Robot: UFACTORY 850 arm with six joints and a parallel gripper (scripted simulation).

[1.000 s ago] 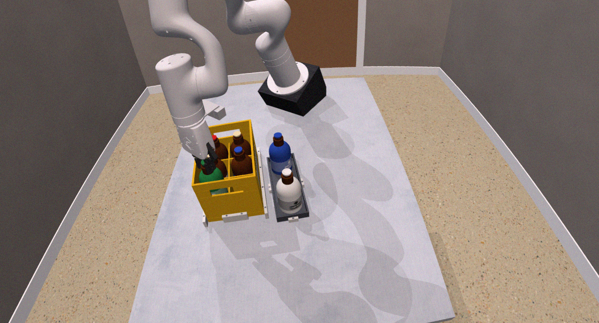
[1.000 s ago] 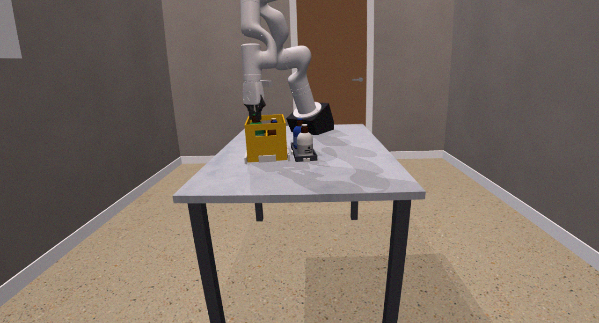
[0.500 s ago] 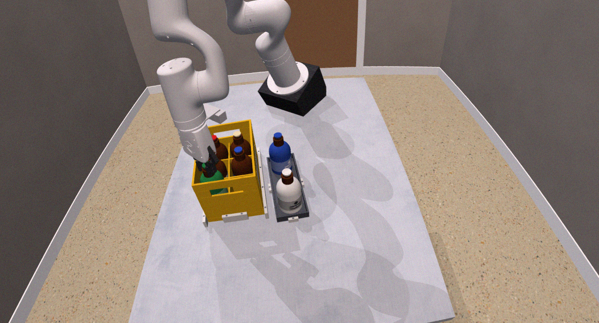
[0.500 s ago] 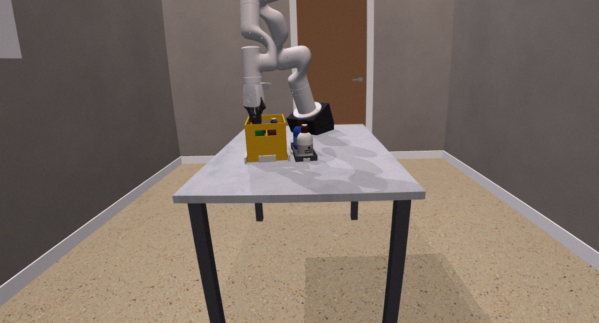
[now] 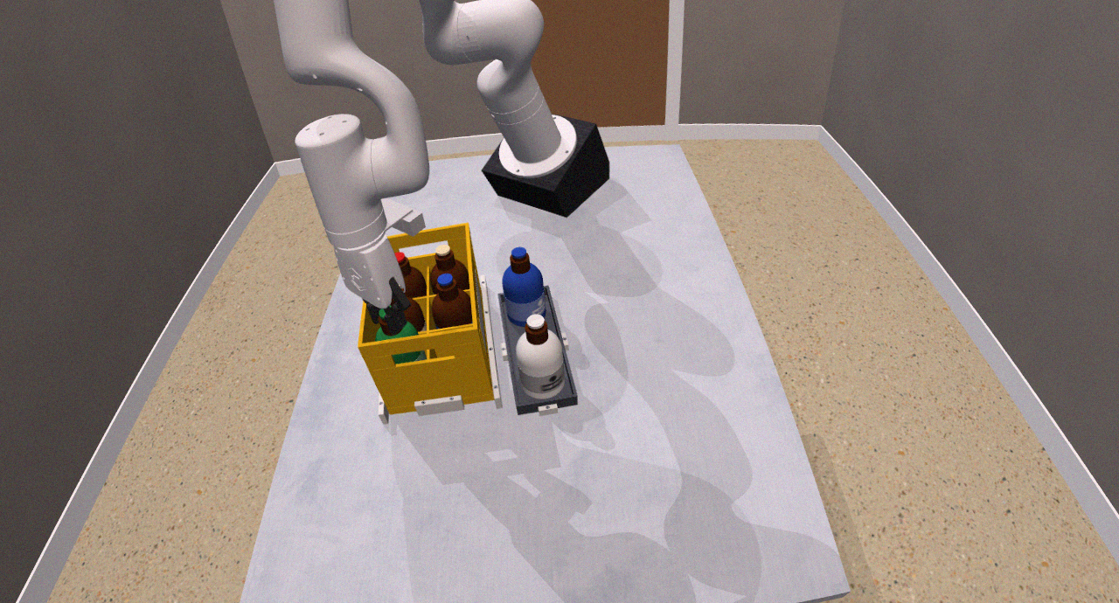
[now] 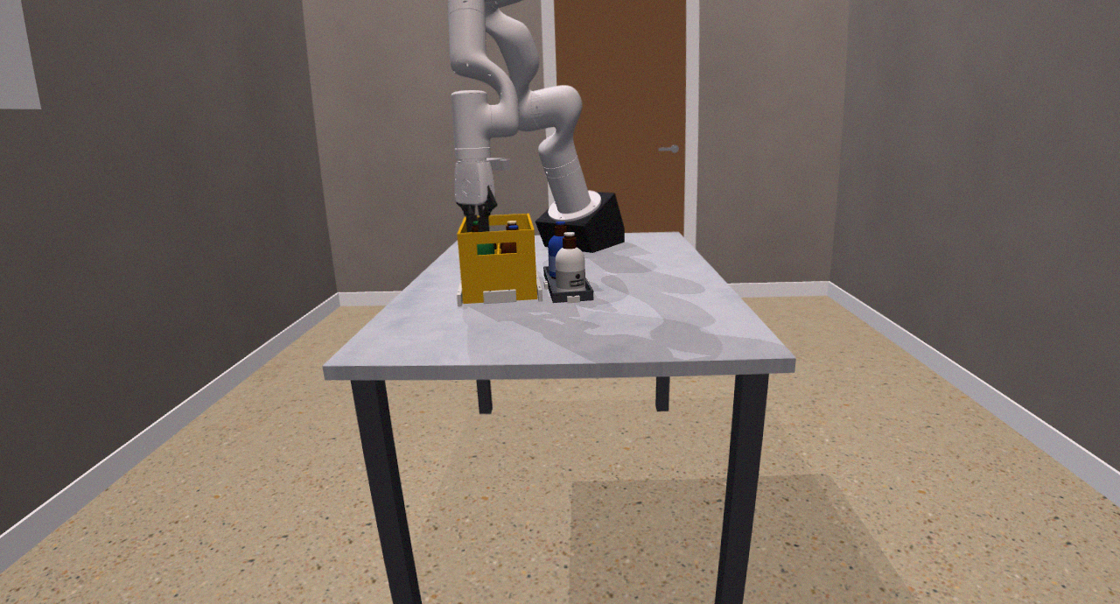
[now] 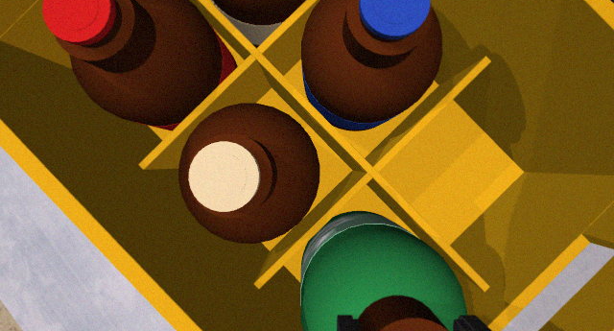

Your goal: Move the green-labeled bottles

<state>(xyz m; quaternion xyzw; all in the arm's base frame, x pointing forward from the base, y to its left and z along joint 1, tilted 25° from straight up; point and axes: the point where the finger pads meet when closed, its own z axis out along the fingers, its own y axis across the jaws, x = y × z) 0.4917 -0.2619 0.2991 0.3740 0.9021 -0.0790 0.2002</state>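
The green-labeled bottle is 70 mm below my hand. Also, from my hand: white-labeled bottle: 50 mm ahead, 220 mm to the left, 100 mm below; blue-labeled bottle: 120 mm behind, 230 mm to the left, 100 mm below; yellow crate: 90 mm behind, 50 mm to the left, 100 mm below.
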